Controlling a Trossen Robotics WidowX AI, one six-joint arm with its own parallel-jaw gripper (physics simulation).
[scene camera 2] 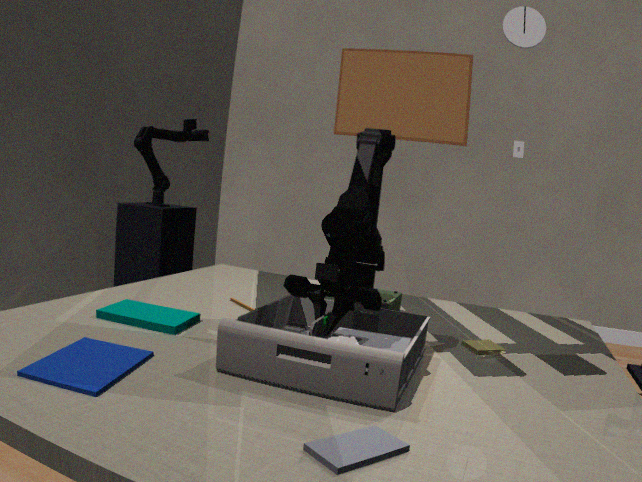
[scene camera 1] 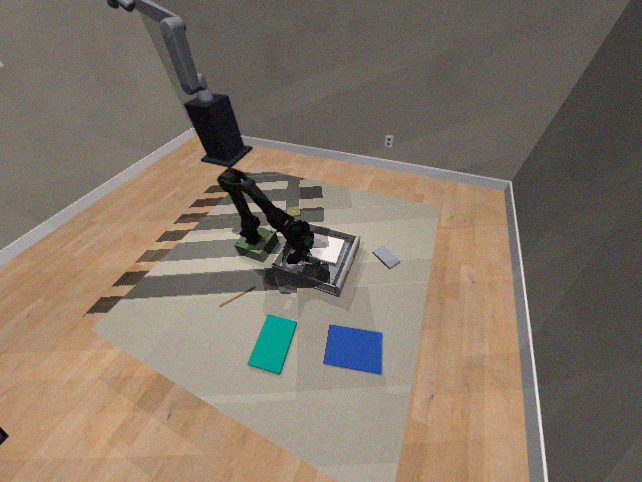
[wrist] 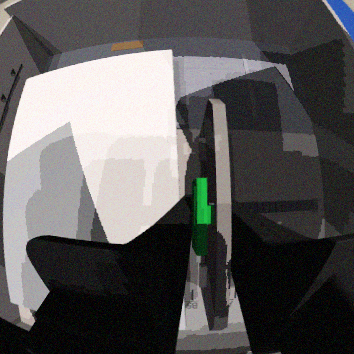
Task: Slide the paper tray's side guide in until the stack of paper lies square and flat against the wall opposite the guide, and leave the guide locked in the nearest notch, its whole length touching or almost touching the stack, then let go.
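Seen in the pictures: gripper, fingertip midpoint: [scene camera 2: 321,334] [scene camera 1: 310,258]; arm's base, link origin: [scene camera 1: 253,239].
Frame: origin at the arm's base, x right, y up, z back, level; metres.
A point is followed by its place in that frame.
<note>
The grey paper tray [scene camera 1: 350,264] {x -0.049, y -0.024, z -0.499 m} [scene camera 2: 248,345] {x 0.044, y -0.015, z -0.501 m} [wrist: 195,22] {x -0.015, y -0.041, z -0.482 m} stands on the table. The white paper stack [scene camera 1: 330,248] {x -0.110, y -0.034, z -0.374 m} [wrist: 125,100] {x -0.069, y -0.034, z -0.379 m} lies in it, on the left in the wrist view. The side guide [wrist: 222,150] {x -0.009, y 0.002, z -0.329 m} is an upright plate to the right of the stack, with a narrow gap between them. Its green latch [scene camera 1: 309,254] {x -0.016, y 0.002, z -0.307 m} [scene camera 2: 325,320] {x -0.021, y 0.000, z -0.316 m} [wrist: 201,200] {x -0.019, y 0.005, z -0.308 m} is on the side facing the stack. My gripper [scene camera 1: 304,257] {x -0.013, y -0.030, z -0.308 m} [scene camera 2: 322,327] {x -0.013, y -0.030, z -0.308 m} [wrist: 203,201] {x -0.013, y -0.030, z -0.308 m} is down in the tray, shut on the guide and latch. The fingers hide the near part of the guide and the stack's near right corner.
A teal book [scene camera 1: 272,343] {x 0.389, y -0.059, z -0.332 m} [scene camera 2: 147,314] {x 0.370, y -0.059, z -0.349 m}, a blue book [scene camera 1: 353,349] {x 0.286, y -0.070, z -0.628 m} [scene camera 2: 86,364] {x 0.271, y -0.069, z -0.642 m}, a pencil [scene camera 1: 237,296] {x 0.272, y -0.073, z -0.071 m} [scene camera 2: 241,304] {x 0.293, y -0.073, z -0.057 m}, a grey pad [scene camera 1: 386,256] {x -0.186, y -0.067, z -0.640 m} [scene camera 2: 356,448] {x -0.189, y -0.067, z -0.650 m} and a yellow note block [scene camera 1: 293,211] {x -0.315, y -0.068, z -0.052 m} [scene camera 2: 483,346] {x -0.317, y -0.067, z -0.065 m} lie around the tray. The arm's green base [scene camera 1: 256,244] {x 0.024, y 0.002, z -0.034 m} stands behind it.
</note>
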